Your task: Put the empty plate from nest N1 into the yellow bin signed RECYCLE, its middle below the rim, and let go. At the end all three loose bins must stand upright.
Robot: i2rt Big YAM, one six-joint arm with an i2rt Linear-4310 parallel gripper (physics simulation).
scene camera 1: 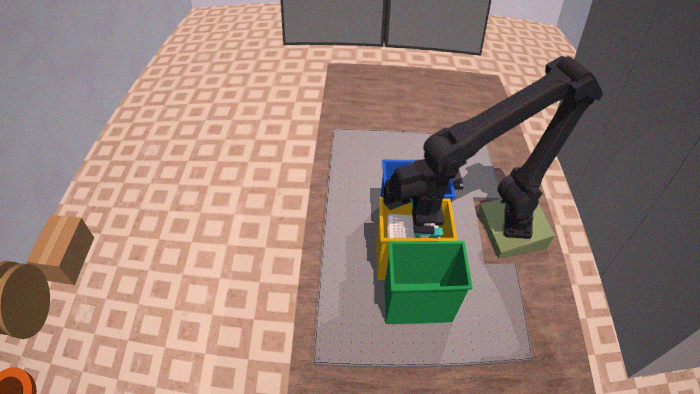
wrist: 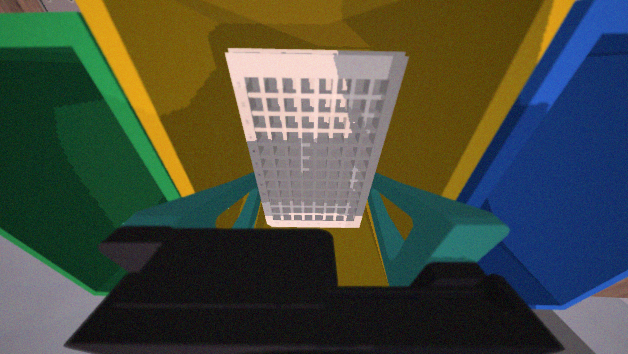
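Where they show: gripper, fingertip midpoint: [scene camera 1: 419, 232] [wrist: 314, 177]; arm's base, origin of the base link: [scene camera 1: 518, 221].
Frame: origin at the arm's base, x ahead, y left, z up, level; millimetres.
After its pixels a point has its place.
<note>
The white gridded plate [scene camera 1: 397, 226] {x 350, y 189, z 105 mm} [wrist: 316, 115] {x 343, y 194, z 110 mm} is held roughly level in the mouth of the yellow bin [scene camera 1: 453, 220] {x 219, y 170, z 143 mm} [wrist: 139, 100] {x 340, y 256, z 143 mm}. My gripper [scene camera 1: 429, 231] {x 293, y 184, z 93 mm} [wrist: 314, 177] {x 293, y 184, z 93 mm} is shut on the plate, with a teal finger against each long side. In the scene view the near rim hides the plate's near edge; its exact depth below the rim is hard to tell. The wrist view shows bin walls on both sides, apart from the plate. The bin stands upright; its sign does not show. Nest N1 cannot be made out.
The green bin [scene camera 1: 422, 306] {x 251, y 368, z 56 mm} [wrist: 35, 30] {x 353, y 281, z 143 mm} stands upright close on the near side of the yellow one. The blue bin [scene camera 1: 398, 163] {x 382, y 5, z 137 mm} [wrist: 565, 165] {x 349, y -3, z 86 mm} stands upright on the far side, partly hidden by my arm. All stand on a grey perforated mat [scene camera 1: 350, 320] {x 412, y 397, z -37 mm}.
</note>
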